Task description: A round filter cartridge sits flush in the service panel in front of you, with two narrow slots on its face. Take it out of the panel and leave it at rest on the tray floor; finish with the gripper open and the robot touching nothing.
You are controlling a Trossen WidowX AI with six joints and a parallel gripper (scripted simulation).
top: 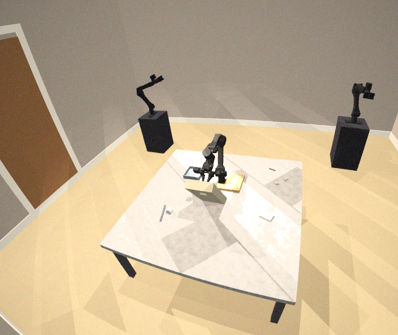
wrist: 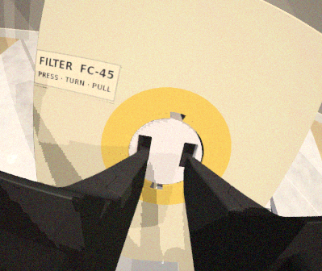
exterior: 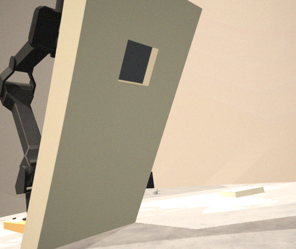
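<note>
The pale grey filter cartridge is 20 mm ahead of my gripper tip and 10 mm below it. From my gripper tip the other things lie so: cream block (80 mm behind, 410 mm to the left, 270 mm below); then blue-grey tray (400 mm behind, 300 mm to the right, 260 mm below); then cream service panel (30 mm behind, 90 mm below).
</note>
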